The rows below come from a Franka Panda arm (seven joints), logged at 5 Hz.
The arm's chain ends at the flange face. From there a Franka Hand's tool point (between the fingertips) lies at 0.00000 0.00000 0.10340 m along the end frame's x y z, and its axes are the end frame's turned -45 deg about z.
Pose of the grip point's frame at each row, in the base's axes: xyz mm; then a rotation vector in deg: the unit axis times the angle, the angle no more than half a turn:
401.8 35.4 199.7 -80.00 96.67 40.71
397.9 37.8 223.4 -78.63 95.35 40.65
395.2 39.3 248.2 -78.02 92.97 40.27
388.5 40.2 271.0 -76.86 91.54 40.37
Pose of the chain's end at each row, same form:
377.7 -50.3 252.4 -39.49 128.29 64.32
372.0 -48.9 273.4 -38.68 126.44 64.96
367.9 -48.7 295.1 -39.05 123.82 65.40
360.0 -48.8 315.2 -38.50 121.97 66.14

